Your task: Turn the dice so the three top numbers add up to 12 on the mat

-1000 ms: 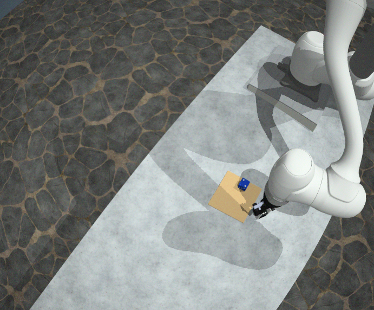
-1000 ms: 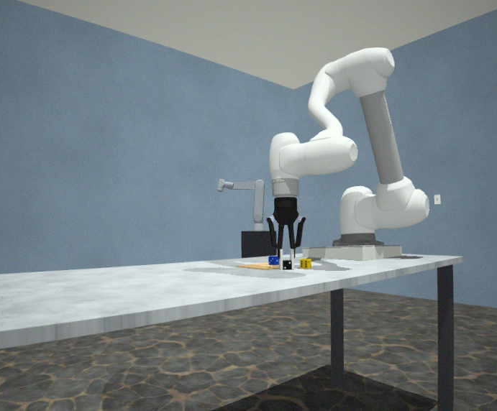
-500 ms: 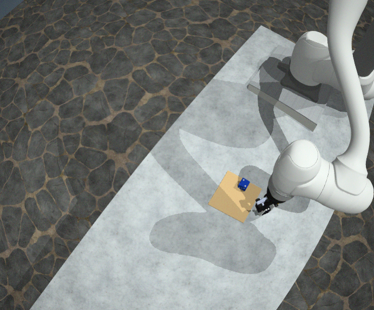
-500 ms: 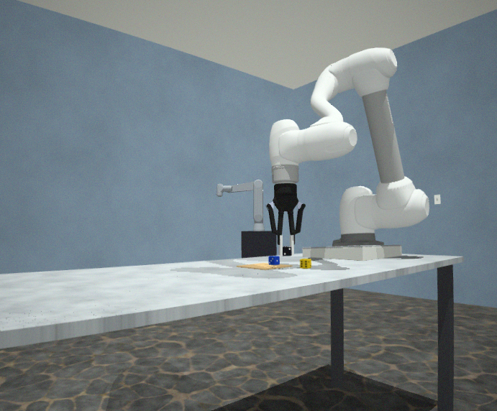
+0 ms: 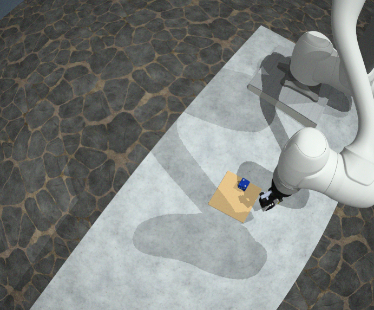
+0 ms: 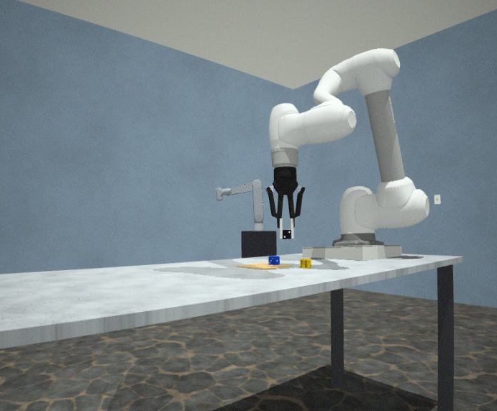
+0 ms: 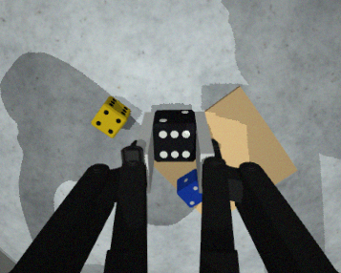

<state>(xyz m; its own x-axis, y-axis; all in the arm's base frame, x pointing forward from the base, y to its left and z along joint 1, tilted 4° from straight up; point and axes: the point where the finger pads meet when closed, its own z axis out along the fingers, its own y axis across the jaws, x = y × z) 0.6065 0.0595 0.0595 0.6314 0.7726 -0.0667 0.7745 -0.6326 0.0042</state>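
The tan mat lies 130 mm below my hand, 110 mm to the right of it and 10 mm behind it. Also, from my hand: black die: 20 mm below; blue die: 120 mm below, 100 mm to the right, 60 mm behind; yellow die: 120 mm below, 70 mm behind, 30 mm to the left.
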